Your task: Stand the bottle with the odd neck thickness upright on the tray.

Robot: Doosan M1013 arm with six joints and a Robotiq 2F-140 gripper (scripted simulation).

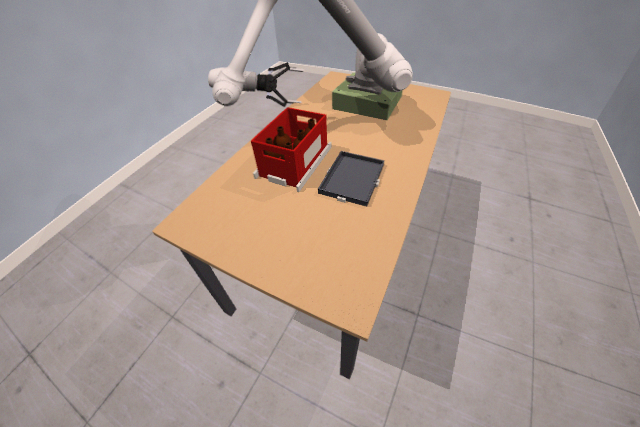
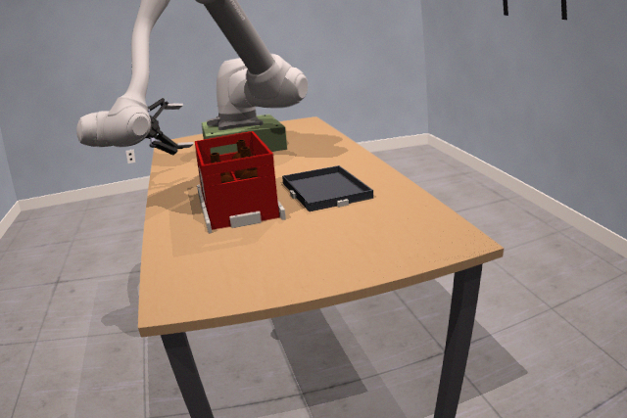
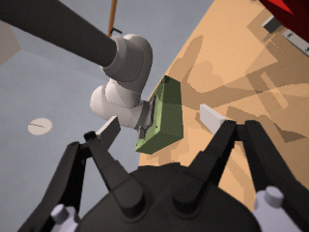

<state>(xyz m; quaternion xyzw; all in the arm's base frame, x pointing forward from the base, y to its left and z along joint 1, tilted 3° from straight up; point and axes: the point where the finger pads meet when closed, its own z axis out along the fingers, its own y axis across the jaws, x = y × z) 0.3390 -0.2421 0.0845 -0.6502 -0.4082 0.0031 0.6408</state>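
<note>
The red crate is 31 cm ahead of my hand, 11 cm to the left of it and 11 cm below it. Round my hand: dark grey tray (37 cm to the left, 32 cm ahead, 18 cm below); then glass bottle (40 cm ahead, 11 cm below, 7 cm to the left).
</note>
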